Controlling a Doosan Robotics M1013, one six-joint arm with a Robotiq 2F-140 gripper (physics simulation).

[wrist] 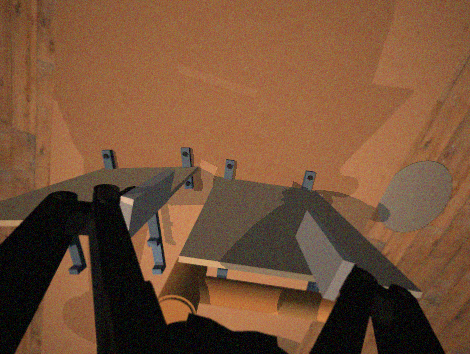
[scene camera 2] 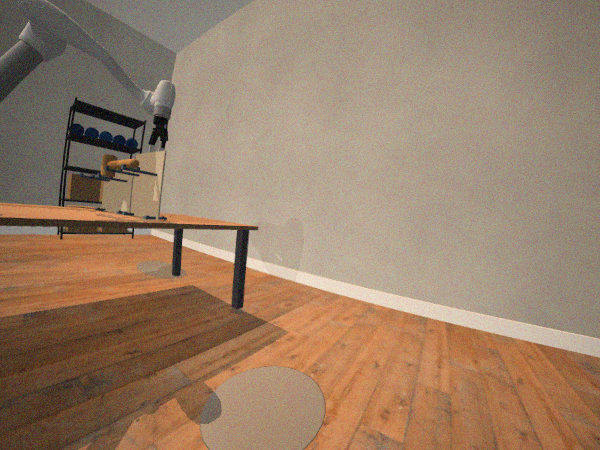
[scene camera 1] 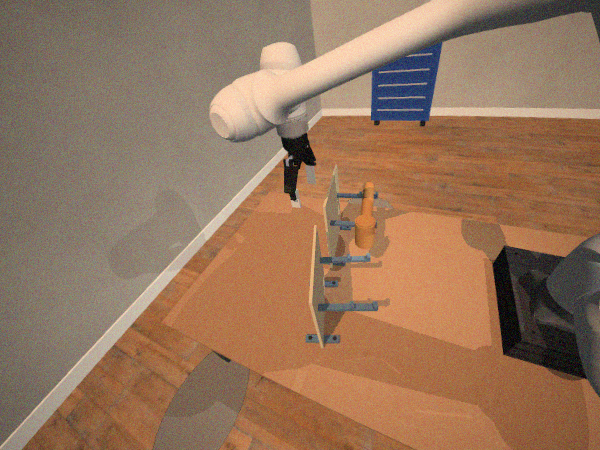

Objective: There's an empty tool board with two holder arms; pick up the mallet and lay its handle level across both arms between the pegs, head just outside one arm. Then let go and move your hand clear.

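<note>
The orange mallet [scene camera 1: 365, 232] [scene camera 2: 107, 166] lies across the two blue arms of one upright tool board [scene camera 1: 332, 212] [scene camera 2: 151, 182] [wrist: 260, 225], its head just outside one arm. In the wrist view the mallet's handle [wrist: 242, 298] shows partly beyond that board's top edge. The other tool board [scene camera 1: 316, 290] [wrist: 95, 187] is empty; its holder arms [scene camera 1: 357, 306] [wrist: 156, 245] stick out level with small pegs. My gripper [scene camera 1: 303, 189] [scene camera 2: 157, 147] [wrist: 237, 204] is wide open and empty, pointing down. It is above the mallet's board, on the side away from the mallet, not touching it.
Both boards stand on blue feet on the wooden table [scene camera 1: 425, 280] [scene camera 2: 210, 224]. The black robot base [scene camera 1: 510, 310] is at the right in scene camera 1. A blue drawer cabinet [scene camera 1: 402, 92] and a black shelf rack [scene camera 2: 107, 114] stand in the background. A grey wall rises beyond the table.
</note>
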